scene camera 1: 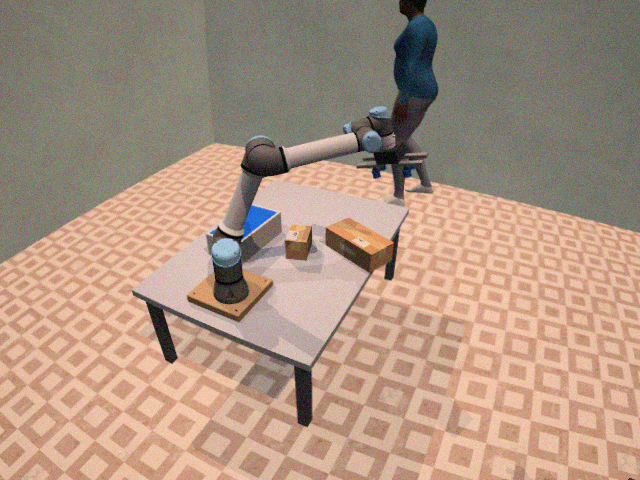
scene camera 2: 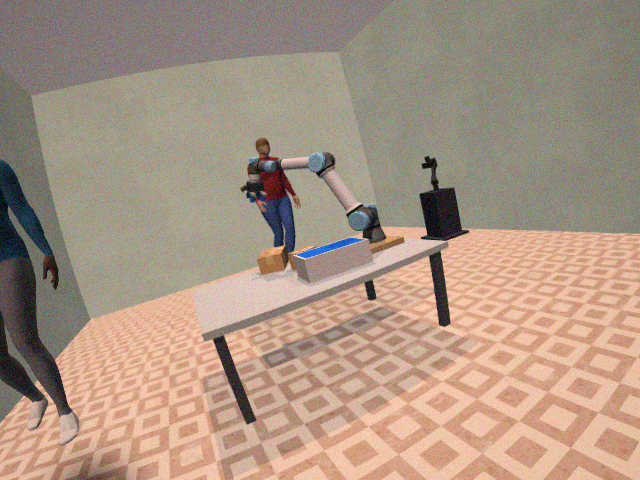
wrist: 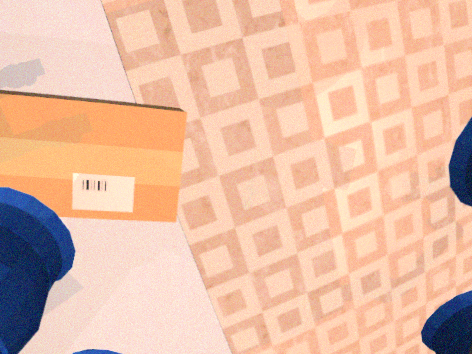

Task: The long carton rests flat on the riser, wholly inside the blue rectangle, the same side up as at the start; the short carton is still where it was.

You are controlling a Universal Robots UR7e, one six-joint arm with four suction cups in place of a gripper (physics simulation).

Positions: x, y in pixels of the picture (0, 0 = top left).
Scene:
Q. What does my suction head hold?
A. Nothing.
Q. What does the long carton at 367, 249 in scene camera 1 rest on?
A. The table.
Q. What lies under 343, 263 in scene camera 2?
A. A riser.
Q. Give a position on a riser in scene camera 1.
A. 262, 225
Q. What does the short carton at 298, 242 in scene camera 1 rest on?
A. The table.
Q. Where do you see a long carton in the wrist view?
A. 84, 158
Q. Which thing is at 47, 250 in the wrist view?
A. My suction head.

